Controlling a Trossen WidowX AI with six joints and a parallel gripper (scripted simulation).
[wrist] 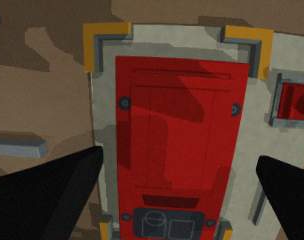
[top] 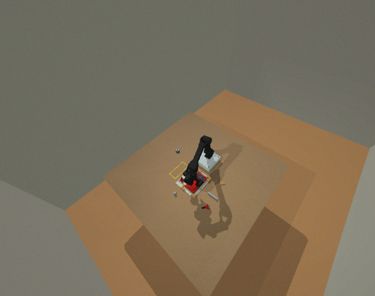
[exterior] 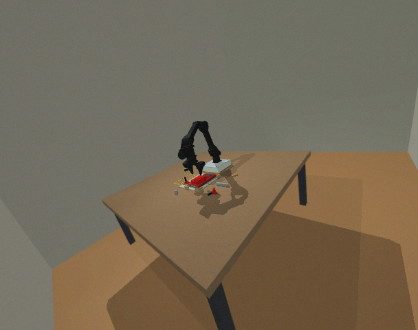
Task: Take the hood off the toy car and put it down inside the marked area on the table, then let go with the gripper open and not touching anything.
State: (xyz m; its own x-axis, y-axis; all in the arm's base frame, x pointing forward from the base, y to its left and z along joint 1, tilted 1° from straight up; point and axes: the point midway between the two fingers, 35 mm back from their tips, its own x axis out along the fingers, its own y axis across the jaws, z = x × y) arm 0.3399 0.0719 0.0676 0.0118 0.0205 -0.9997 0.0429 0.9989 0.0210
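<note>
Right now my gripper tip is 40 mm above the hood. Also, from my gripper tip: tan piece (200 mm behind, 190 mm to the left, 80 mm below); small grey piece (160 mm ahead, 80 mm to the right, 70 mm below); grey bar (190 mm to the left, 70 mm below, 40 mm behind).
</note>
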